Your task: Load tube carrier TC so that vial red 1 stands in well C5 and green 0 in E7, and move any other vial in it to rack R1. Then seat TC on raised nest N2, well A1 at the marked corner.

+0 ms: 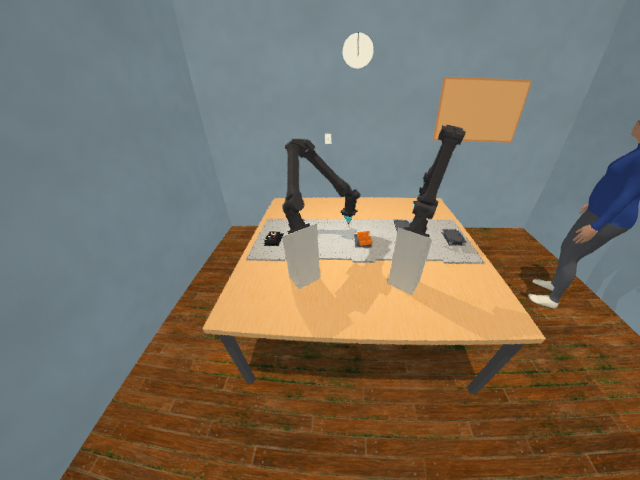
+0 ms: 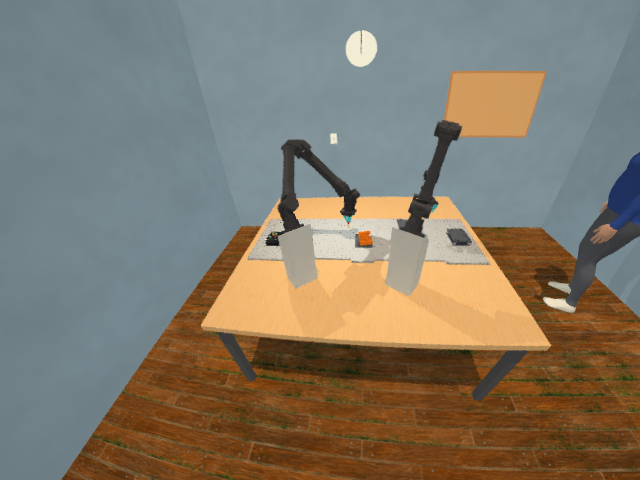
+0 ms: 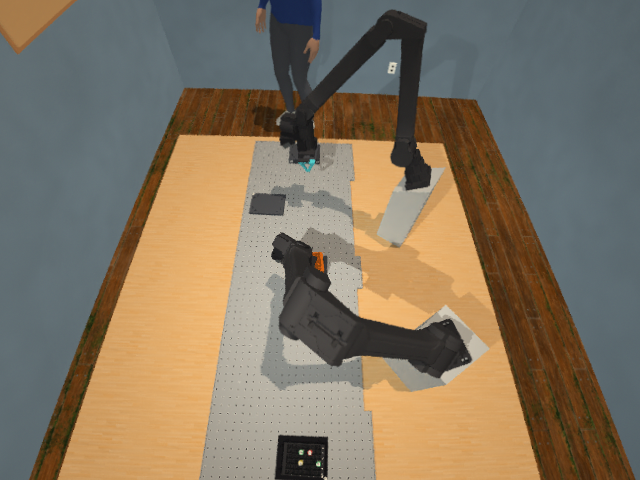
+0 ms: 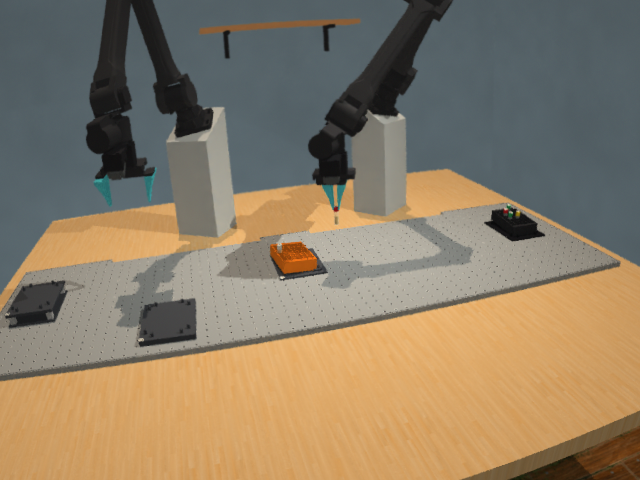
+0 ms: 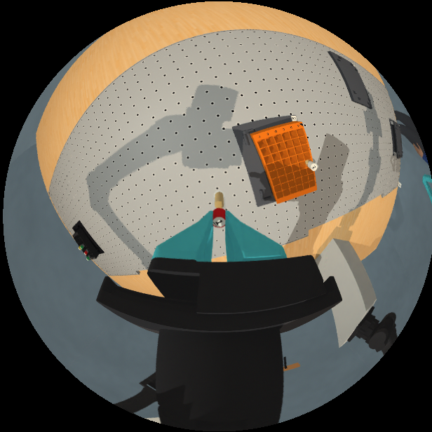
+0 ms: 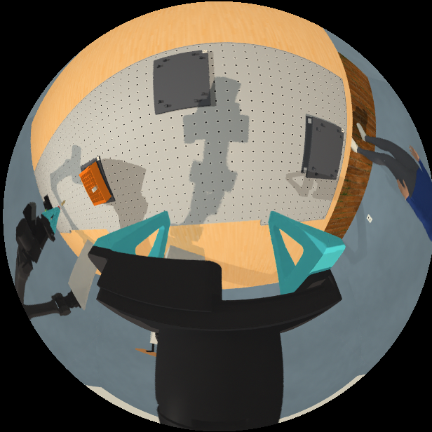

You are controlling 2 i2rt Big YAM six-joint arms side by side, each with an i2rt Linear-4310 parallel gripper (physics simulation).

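Frame: origin at the left arm's base, x back, y left, z down, level; metres.
Seen in the pictures: left gripper, fingertip midpoint: (image 1: 348,223) (image 2: 348,223) (image 4: 336,209); right gripper, fingertip midpoint: (image 3: 309,163) (image 4: 130,203); left arm's base, link origin: (image 3: 446,344) (image 4: 378,107); right arm's base, link origin: (image 2: 411,233) (image 3: 418,179) (image 4: 195,124).
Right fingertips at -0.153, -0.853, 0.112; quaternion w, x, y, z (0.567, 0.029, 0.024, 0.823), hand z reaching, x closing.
Pixels of each thing's top centre, then the offset from my right fingertips to it, as dx, dy, dz. Level surfaces: height alone.
- red-capped vial, top centre: (image 4: 335,206) -0.151, +0.477, +0.076
- orange tube carrier TC, top centre: (image 4: 292,250) (image 3: 308,261) (image 2: 365,235) (image 1: 364,235) -0.104, +0.369, +0.182
- white-capped vial, top centre: (image 4: 278,244) -0.091, +0.338, +0.164
- Black rack R1, top centre: (image 4: 514,215) (image 3: 303,459) (image 1: 272,235) (image 2: 273,235) -0.294, +1.024, +0.180
- raised nest N2, top centre: (image 4: 34,293) (image 3: 304,150) (image 2: 459,233) (image 1: 454,234) +0.052, -0.278, +0.181
- low dark nest, top centre: (image 4: 167,314) (image 3: 267,202) (image 1: 403,223) -0.207, +0.003, +0.202
- pegboard, surface height: dz +0.224
My left gripper (image 4: 334,207) (image 5: 218,216) (image 1: 348,223) is shut on a red-capped vial (image 4: 336,219) (image 5: 219,201), its cap marked 1. The vial hangs upright above the pegboard, beside the orange tube carrier TC (image 4: 294,262) (image 5: 285,165) (image 6: 96,185). The carrier sits on a dark nest and holds a white-capped vial (image 5: 313,166) (image 4: 279,248) marked 2. Black rack R1 (image 4: 514,225) (image 3: 281,454) holds red, green and yellow-capped vials; their numbers are unreadable. My right gripper (image 6: 218,216) (image 4: 129,202) is open and empty, near raised nest N2 (image 4: 38,298) (image 6: 325,150).
A low dark nest (image 4: 168,319) (image 6: 182,82) (image 3: 267,204) lies between the carrier and the raised nest along the pegboard (image 4: 403,289). Two grey pedestals (image 4: 188,180) (image 4: 369,165) bear the arms. A person (image 3: 294,46) stands beyond the raised-nest end of the table.
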